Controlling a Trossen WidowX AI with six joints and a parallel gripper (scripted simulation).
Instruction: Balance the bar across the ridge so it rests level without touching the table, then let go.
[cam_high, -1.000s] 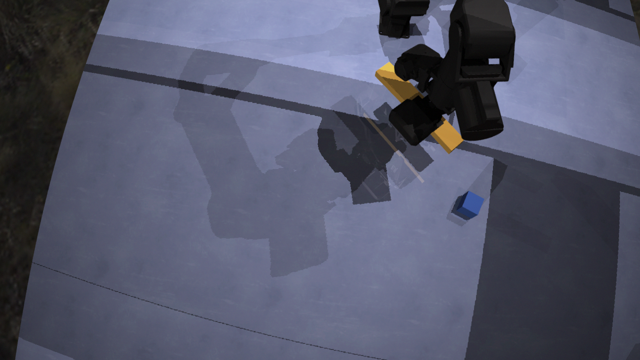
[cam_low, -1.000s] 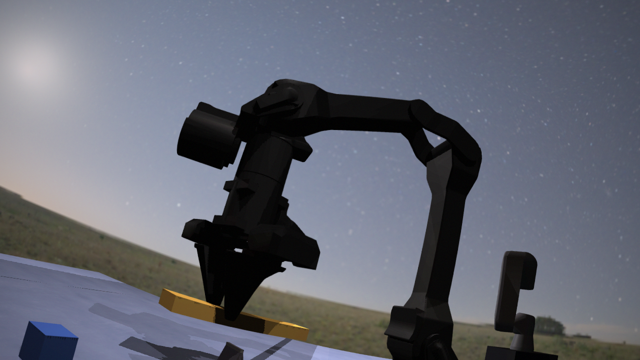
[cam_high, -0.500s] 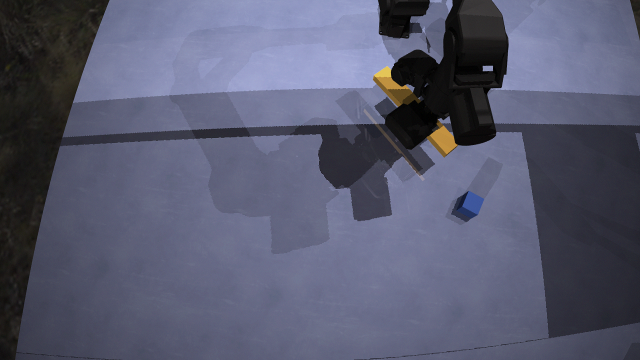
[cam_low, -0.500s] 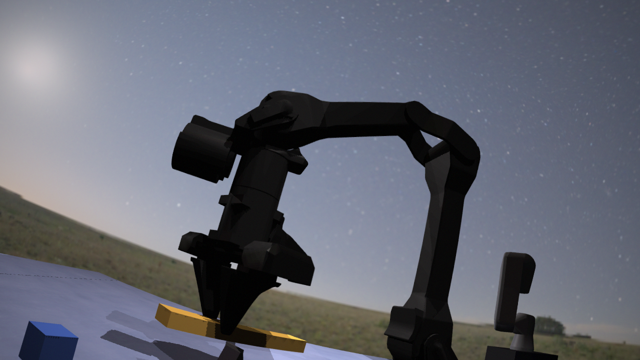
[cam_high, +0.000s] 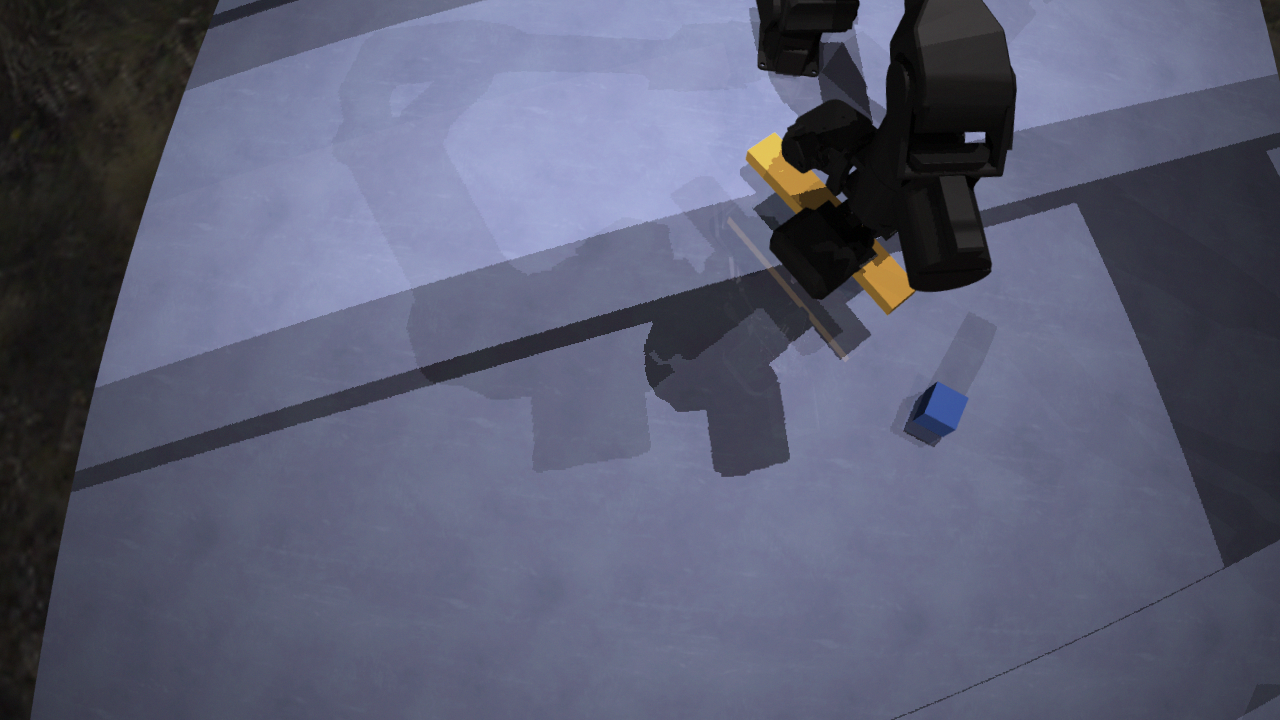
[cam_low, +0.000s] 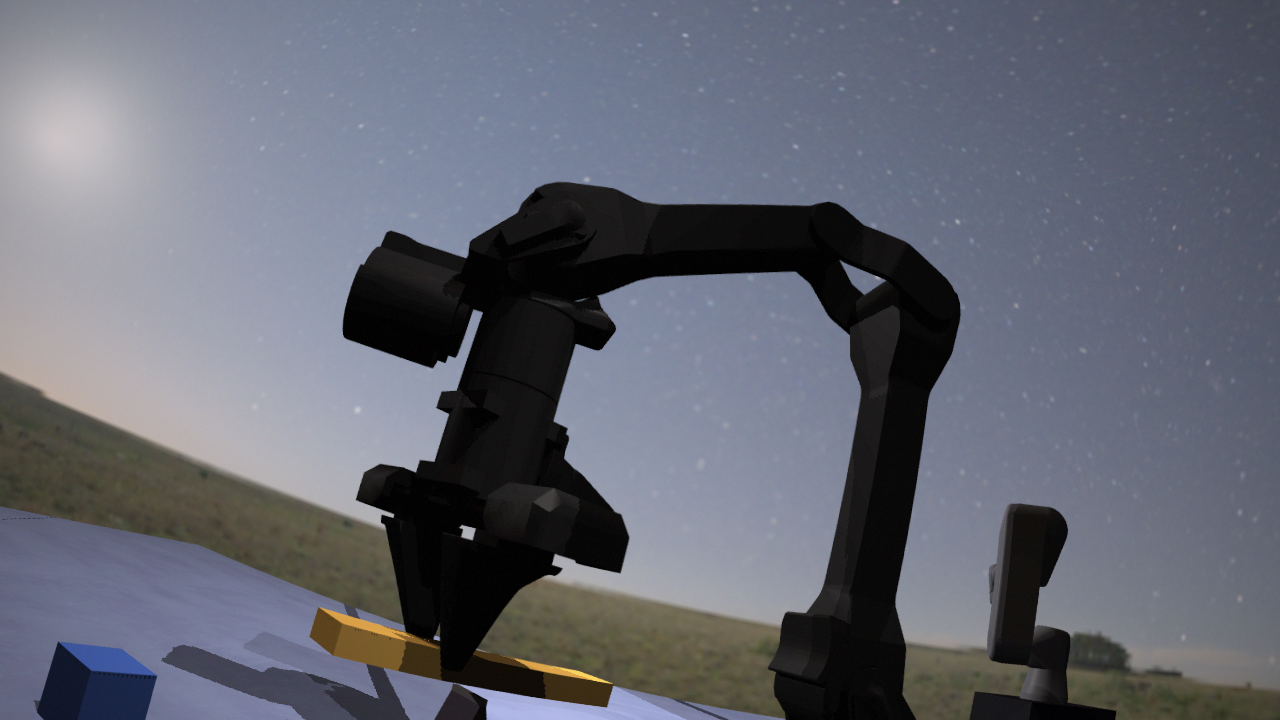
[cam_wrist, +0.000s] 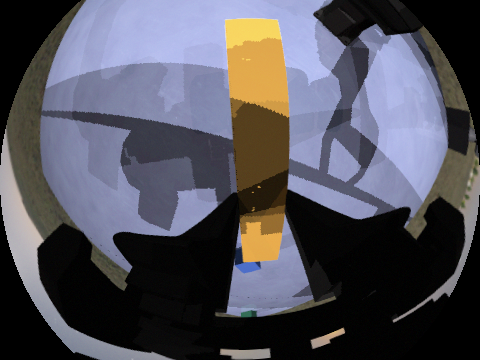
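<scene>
Right now the orange bar is 2 cm behind my gripper tip and 2 cm to the right of it. The rest, counted from my gripper tip: blue cube 12 cm ahead, 10 cm to the left, 5 cm below.
</scene>
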